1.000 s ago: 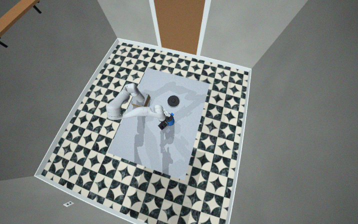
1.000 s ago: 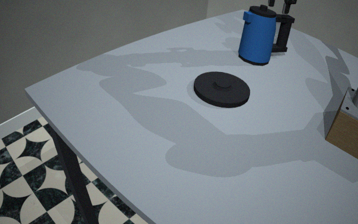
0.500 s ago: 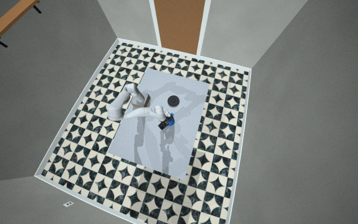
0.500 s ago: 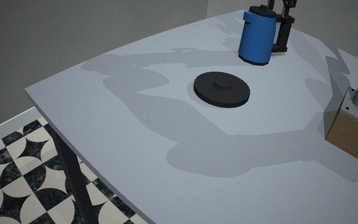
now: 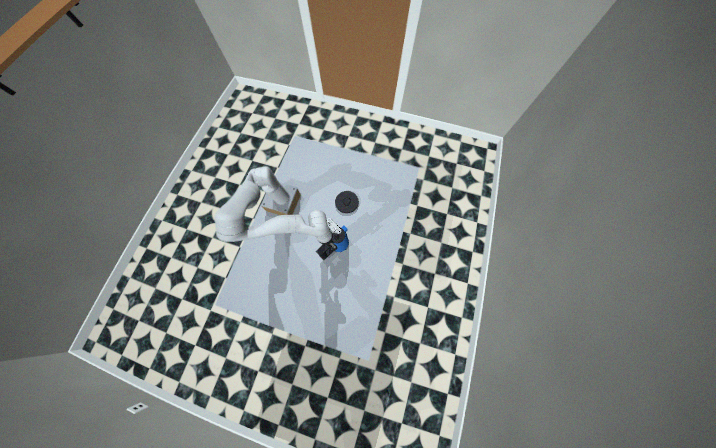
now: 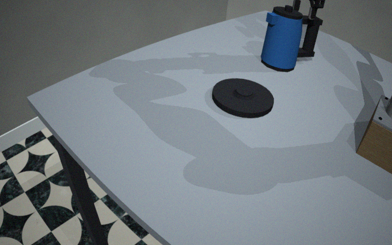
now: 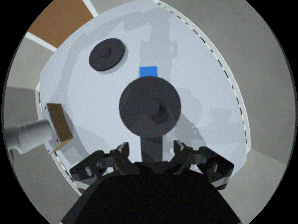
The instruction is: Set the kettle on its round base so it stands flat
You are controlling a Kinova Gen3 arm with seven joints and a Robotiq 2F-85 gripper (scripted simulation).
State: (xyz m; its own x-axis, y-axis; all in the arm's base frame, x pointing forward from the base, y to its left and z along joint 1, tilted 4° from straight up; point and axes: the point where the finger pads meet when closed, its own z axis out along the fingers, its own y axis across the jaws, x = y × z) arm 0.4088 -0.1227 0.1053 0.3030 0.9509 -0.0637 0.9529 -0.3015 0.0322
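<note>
Now: hand 1 cm short of the blue kettle, 3 cm to the right of it and 9 cm above it. Round my hand: round black base 7 cm behind, 32 cm to the left, 17 cm below.
</note>
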